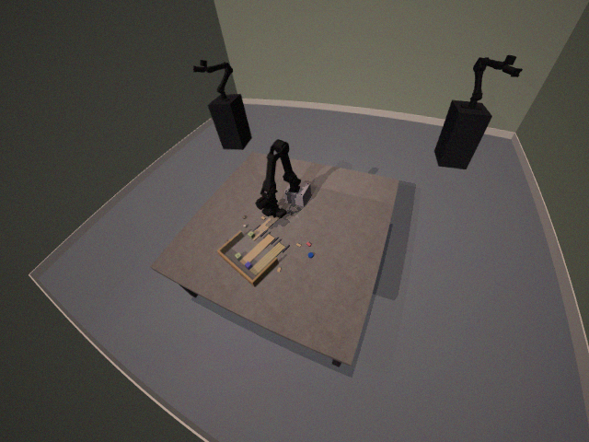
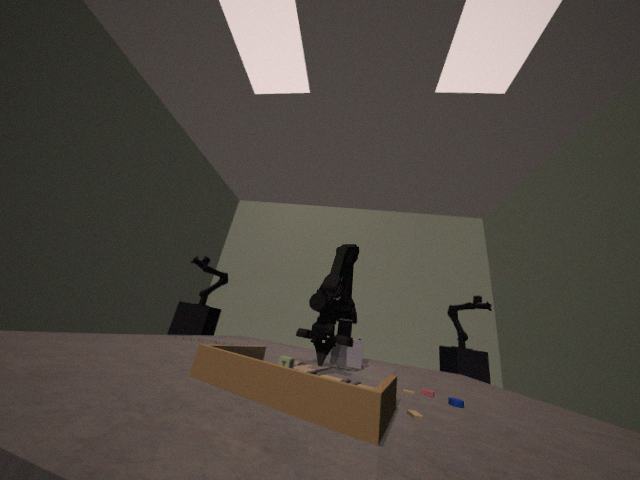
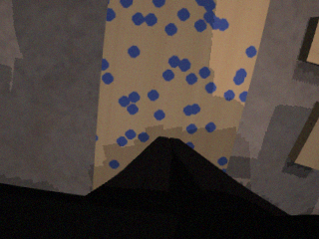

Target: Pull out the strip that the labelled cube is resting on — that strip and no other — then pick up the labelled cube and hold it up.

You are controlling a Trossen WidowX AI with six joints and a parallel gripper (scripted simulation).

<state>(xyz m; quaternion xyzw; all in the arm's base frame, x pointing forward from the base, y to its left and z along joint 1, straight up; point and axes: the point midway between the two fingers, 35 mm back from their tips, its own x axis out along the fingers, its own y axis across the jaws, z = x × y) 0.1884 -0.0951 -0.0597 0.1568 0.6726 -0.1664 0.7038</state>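
My gripper tip is now 9 cm short of the strip and 4 cm to the left of it. The rest, counted from my gripper tip: blue disc 24 cm ahead, 30 cm to the left; then red piece 17 cm ahead, 27 cm to the left; then tan bit 37 cm ahead, 14 cm to the left.
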